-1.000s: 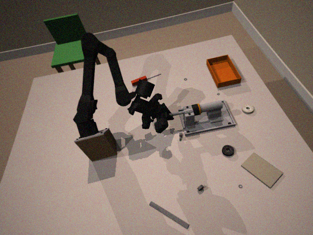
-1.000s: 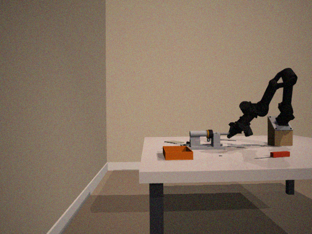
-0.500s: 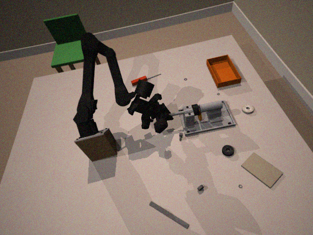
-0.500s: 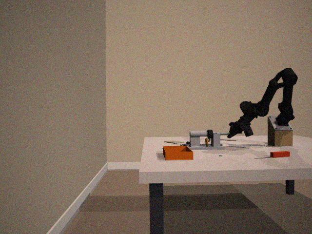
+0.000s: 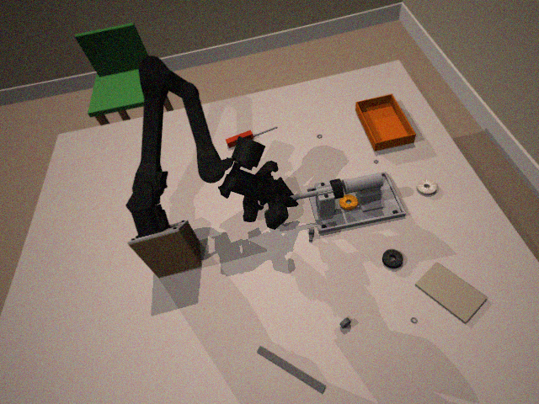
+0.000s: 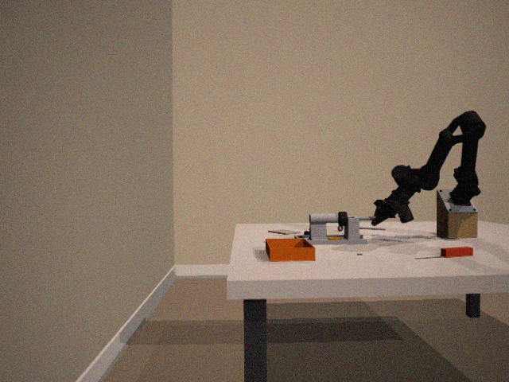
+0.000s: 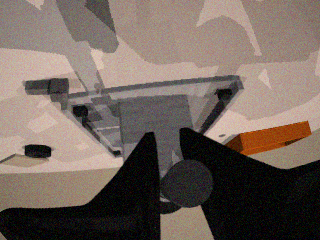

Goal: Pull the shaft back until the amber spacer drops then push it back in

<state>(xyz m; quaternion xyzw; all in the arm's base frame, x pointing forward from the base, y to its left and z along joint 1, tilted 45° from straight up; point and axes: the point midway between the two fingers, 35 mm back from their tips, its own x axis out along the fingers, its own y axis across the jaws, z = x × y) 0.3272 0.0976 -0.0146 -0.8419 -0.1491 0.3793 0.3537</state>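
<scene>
My gripper tip is now 4 cm short of the shaft and 2 cm below it. From my gripper tip the other things lie so: bolt: 8 cm to the right, 5 cm below, 2 cm ahead; amber spacer: 14 cm ahead, 5 cm below; black spacer: 10 cm ahead, 2 cm above.
</scene>
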